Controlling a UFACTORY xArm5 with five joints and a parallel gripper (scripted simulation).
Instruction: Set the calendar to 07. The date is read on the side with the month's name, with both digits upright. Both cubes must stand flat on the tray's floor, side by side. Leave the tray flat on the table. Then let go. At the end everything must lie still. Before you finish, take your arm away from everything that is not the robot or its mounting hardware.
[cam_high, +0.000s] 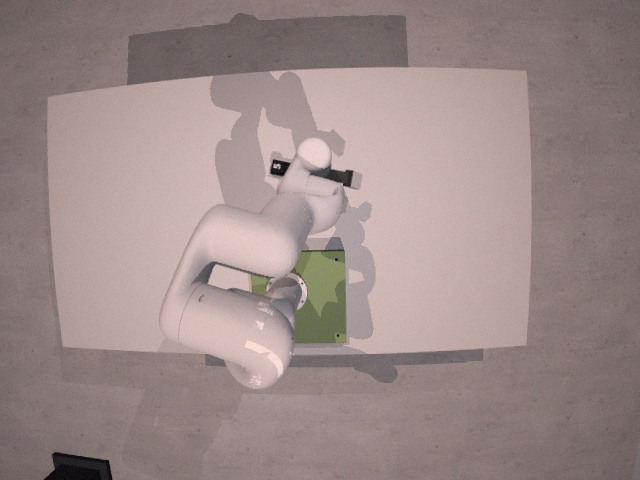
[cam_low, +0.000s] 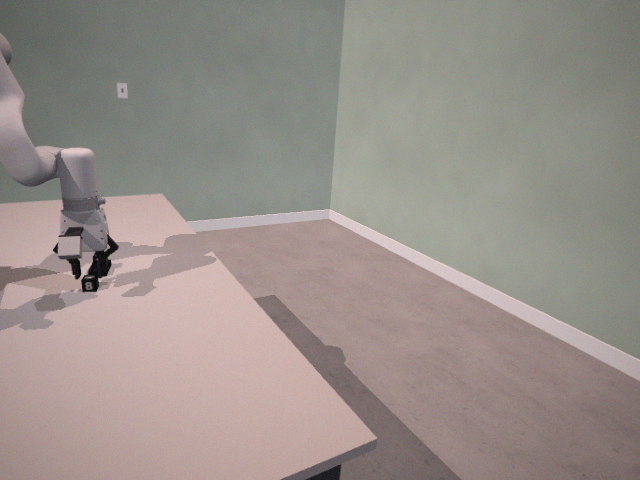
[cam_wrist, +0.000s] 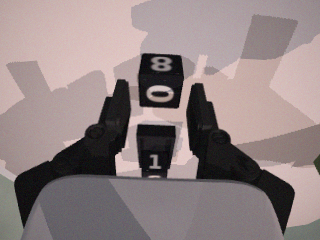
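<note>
My gripper is now 40 mm above the black cube. Round my hand: black calendar tray (110 mm to the left, 40 mm below, 20 mm ahead).
</note>
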